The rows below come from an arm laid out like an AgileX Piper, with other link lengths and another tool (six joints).
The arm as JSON. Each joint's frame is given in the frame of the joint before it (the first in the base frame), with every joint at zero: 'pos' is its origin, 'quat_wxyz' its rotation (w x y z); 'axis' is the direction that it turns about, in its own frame. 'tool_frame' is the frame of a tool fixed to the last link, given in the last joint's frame.
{
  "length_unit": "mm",
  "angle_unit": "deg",
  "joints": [
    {
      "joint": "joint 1",
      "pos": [
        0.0,
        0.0,
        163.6
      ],
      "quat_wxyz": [
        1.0,
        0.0,
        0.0,
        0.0
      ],
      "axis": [
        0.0,
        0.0,
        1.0
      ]
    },
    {
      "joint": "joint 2",
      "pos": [
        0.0,
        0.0,
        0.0
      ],
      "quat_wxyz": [
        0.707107,
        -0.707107,
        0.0,
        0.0
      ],
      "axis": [
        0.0,
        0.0,
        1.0
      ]
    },
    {
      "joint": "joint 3",
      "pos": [
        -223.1,
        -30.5,
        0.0
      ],
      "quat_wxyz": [
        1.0,
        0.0,
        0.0,
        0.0
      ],
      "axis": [
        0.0,
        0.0,
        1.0
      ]
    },
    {
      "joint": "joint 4",
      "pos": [
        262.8,
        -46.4,
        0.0
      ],
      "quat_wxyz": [
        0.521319,
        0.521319,
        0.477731,
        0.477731
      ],
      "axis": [
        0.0,
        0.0,
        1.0
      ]
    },
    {
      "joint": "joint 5",
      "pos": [
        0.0,
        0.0,
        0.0
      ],
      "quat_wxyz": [
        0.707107,
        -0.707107,
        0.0,
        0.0
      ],
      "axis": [
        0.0,
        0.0,
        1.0
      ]
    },
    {
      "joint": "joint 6",
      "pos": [
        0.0,
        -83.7,
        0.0
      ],
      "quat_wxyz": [
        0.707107,
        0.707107,
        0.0,
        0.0
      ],
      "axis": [
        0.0,
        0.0,
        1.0
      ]
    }
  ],
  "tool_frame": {
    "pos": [
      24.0,
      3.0,
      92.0
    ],
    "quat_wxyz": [
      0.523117,
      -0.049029,
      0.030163,
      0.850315
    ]
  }
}
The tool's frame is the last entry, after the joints.
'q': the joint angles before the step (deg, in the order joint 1, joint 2, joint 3, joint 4, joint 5, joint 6). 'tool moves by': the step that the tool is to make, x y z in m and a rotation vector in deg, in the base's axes. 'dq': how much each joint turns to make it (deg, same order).
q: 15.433 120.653 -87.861 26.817 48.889 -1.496
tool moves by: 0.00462 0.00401 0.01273 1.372 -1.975 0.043
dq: 0.057 -1.242 -0.528 1.188 -0.283 -0.716
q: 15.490 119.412 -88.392 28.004 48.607 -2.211
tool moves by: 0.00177 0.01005 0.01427 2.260 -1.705 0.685
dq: 0.606 -1.199 -0.609 2.321 -0.002 -1.219
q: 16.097 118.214 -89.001 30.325 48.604 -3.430
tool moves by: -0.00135 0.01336 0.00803 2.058 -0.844 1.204
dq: 1.148 -0.297 -0.616 2.347 -0.024 -1.189
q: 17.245 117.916 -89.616 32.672 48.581 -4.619
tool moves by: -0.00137 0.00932 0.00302 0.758 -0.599 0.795
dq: 1.083 0.000 -0.376 0.775 -0.386 -0.251
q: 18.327 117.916 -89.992 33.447 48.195 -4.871
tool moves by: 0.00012 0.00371 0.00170 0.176 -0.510 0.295
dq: 0.481 -0.029 -0.243 0.081 -0.317 -0.008
